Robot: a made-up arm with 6 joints.
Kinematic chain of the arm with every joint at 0, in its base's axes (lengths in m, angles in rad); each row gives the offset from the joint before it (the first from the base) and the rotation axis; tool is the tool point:
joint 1: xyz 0 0 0.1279 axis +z
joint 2: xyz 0 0.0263 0 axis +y
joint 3: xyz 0 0 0.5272 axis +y
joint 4: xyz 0 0 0.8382 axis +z
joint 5: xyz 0 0 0 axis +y
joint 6: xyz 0 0 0.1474 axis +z
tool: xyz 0 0 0
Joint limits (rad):
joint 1: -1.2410..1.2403
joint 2: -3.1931..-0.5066
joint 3: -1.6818..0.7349
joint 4: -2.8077..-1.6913
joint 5: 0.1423..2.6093
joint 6: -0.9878..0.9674
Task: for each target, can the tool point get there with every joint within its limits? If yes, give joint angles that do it. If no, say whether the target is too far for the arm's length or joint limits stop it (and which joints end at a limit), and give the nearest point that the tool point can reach.
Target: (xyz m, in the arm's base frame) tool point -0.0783 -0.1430 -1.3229
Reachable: yes | joints 0.8323 -2.7521 -0.3866 -2.1732 0.5620 0.5044
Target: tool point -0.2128 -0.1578 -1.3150
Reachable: yes | joints 0.5053 -2.6814 -0.4104 -1.8839 0.4532 -0.7128
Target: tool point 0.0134 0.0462 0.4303
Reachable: no: joint limits stop it (at a limit: joint 1, joint 2, joint 3, joint 4, joint 5) | nearest point -0.2557 0.7524 0.1194 | short by 0.817 m
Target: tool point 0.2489 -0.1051 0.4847
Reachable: no: joint limits stop it (at a limit: joint 2, joint 3, joint 4) | nearest point 0.7026 -0.2967 -0.1555 | short by 0.808 m
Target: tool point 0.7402 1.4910 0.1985
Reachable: no: too far | nearest point 0.4375 0.8813 -0.1947 | short by 0.786 m
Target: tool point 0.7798 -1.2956 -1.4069
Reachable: no: too far | nearest point 0.4340 -0.7211 -0.9516 | short by 0.810 m
